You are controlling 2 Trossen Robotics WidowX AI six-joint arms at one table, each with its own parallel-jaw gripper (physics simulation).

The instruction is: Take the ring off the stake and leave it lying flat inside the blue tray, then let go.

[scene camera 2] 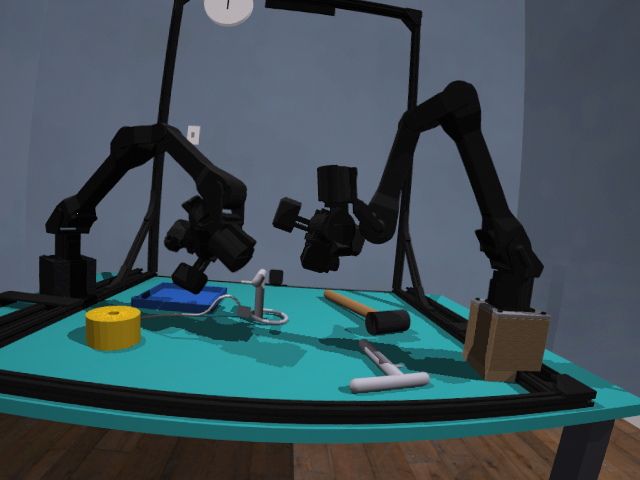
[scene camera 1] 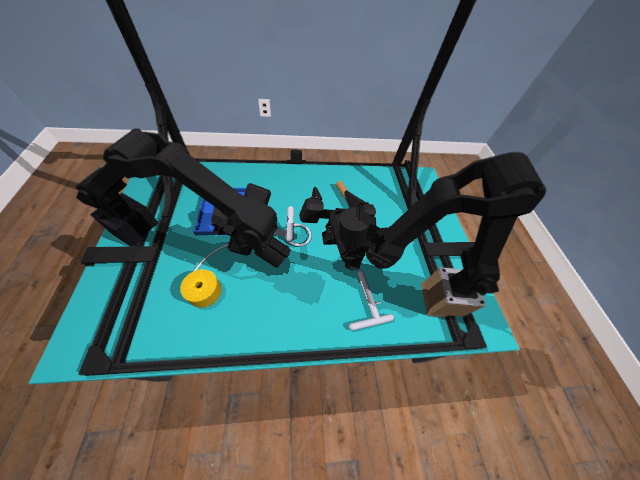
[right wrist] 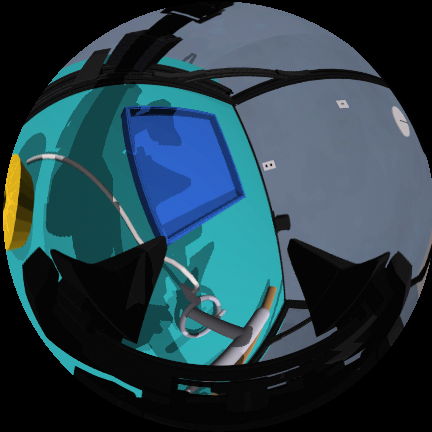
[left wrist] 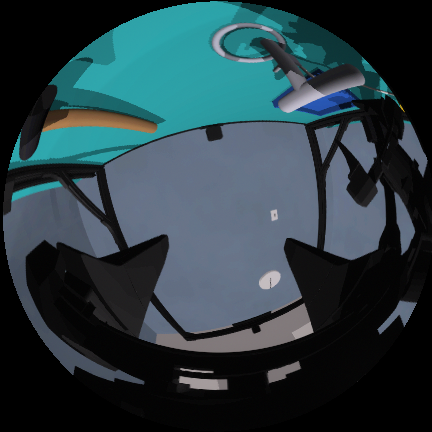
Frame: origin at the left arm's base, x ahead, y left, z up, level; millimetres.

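Seen in the pictures: left gripper, between the fingertips: [scene camera 1: 330, 189] [left wrist: 228, 243]; right gripper, between the fingertips: [scene camera 2: 211, 268] [right wrist: 229, 244] [left wrist: 345, 119]; left arm's base, origin of its link: [scene camera 2: 508, 306] [scene camera 1: 462, 285]; right arm's base, origin of its link: [scene camera 2: 67, 257] [scene camera 1: 118, 210] [left wrist: 378, 141].
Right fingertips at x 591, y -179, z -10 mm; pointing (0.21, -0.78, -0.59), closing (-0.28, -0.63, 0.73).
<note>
Offsets run from my right fingertips to a thing's top centre. "spot": to the spot under its first point.
The grey-white stake @[120 mm back, 20 mm left, 5 mm up] [scene camera 1: 290, 219] [scene camera 2: 259, 297] [left wrist: 287, 62] [right wrist: 217, 322] stands upright at the table's middle, with a crossbar on top. The pale ring @[spot: 183 mm back, 7 mm right, 99 mm down] [scene camera 1: 310, 235] [scene camera 2: 285, 316] [left wrist: 216, 42] [right wrist: 184, 322] lies low around its foot. The blue tray @[103 mm ahead, 79 mm right, 85 mm down] [scene camera 1: 204, 232] [scene camera 2: 165, 303] [left wrist: 320, 108] [right wrist: 210, 160] is left of the stake in both scene views and empty. My left gripper [scene camera 1: 331, 192] [scene camera 2: 320, 227] [left wrist: 228, 243] is open, above the table, right of the stake. My right gripper [scene camera 2: 181, 256] [right wrist: 229, 244] is open, raised near the tray; its fingertips are hidden in scene camera 1.
A hammer @[349 mm back, 113 mm right, 58 mm down] [scene camera 1: 341, 189] [scene camera 2: 351, 303] [left wrist: 100, 119] lies at the back right. A T-shaped white piece @[352 mm back, 191 mm left, 88 mm down] [scene camera 1: 371, 322] [scene camera 2: 390, 382] lies at the front right. A yellow roll @[100 mm ahead, 212 mm left, 58 mm down] [scene camera 1: 200, 289] [scene camera 2: 113, 328] [right wrist: 17, 202] is front left; a cable [scene camera 1: 205, 255] [scene camera 2: 206, 308] [right wrist: 117, 202] runs from beside it to the stake.
</note>
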